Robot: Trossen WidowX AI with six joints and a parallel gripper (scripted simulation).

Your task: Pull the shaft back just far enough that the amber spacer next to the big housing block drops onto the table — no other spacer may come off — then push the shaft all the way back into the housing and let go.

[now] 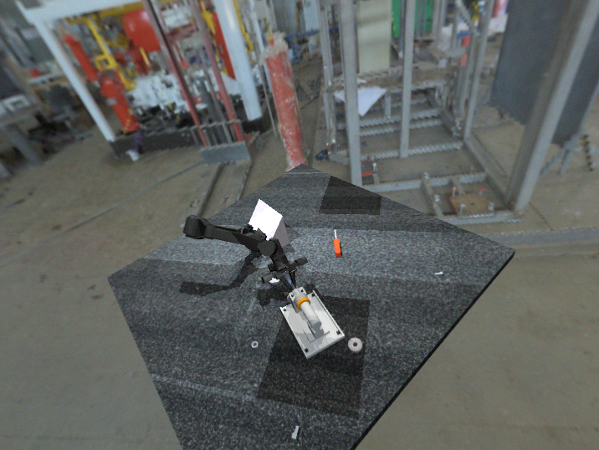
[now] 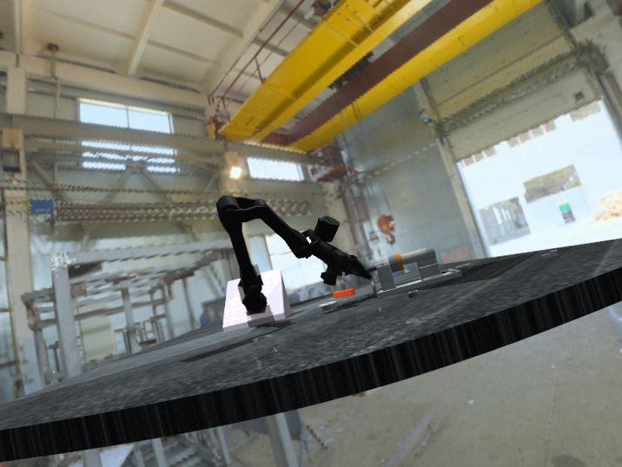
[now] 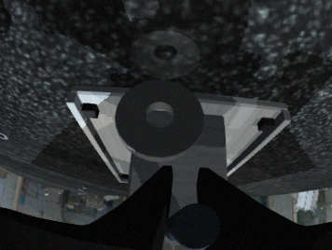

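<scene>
Right now the thin dark blue shaft is 5 cm ahead of my gripper tip, 2 cm above it and 1 cm to the right of it. Round my gripper tip: amber spacer (9 cm ahead, 2 cm above, 1 cm to the right); white block (13 cm ahead, 2 cm to the right, 1 cm below); grey round piece (14 cm behind, 5 cm below, 2 cm to the right).
</scene>
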